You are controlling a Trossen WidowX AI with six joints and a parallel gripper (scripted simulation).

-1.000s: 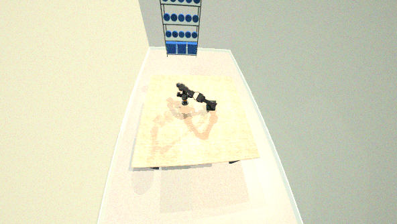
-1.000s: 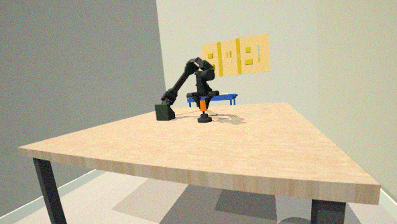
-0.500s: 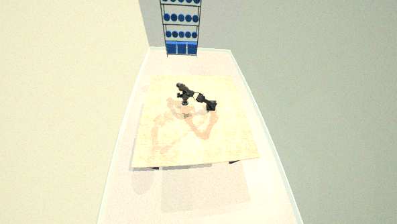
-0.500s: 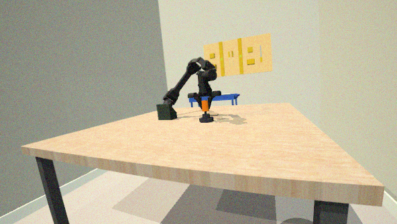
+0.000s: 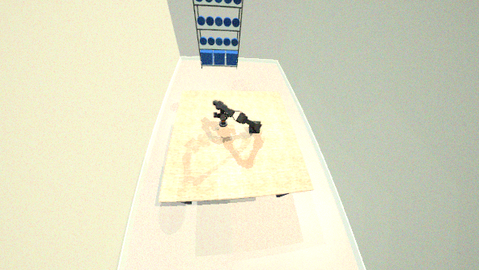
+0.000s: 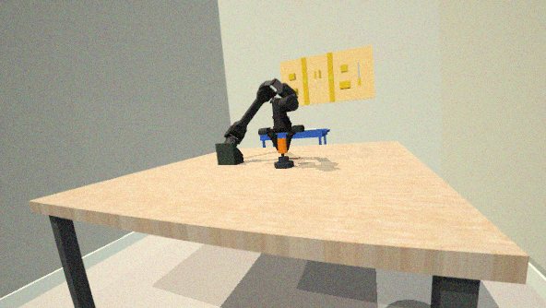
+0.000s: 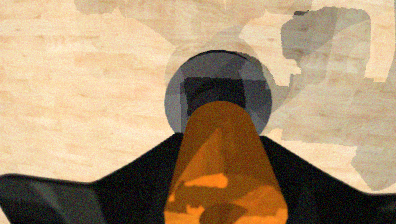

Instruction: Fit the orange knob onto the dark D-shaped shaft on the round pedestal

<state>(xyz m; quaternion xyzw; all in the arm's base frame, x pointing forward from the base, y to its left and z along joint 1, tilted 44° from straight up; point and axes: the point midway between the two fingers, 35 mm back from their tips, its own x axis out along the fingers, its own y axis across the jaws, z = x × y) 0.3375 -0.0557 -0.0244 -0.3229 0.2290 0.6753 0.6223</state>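
Right now my gripper tip is 2 cm below the orange knob. The rest, counted from my gripper tip: pedestal (4 cm below).
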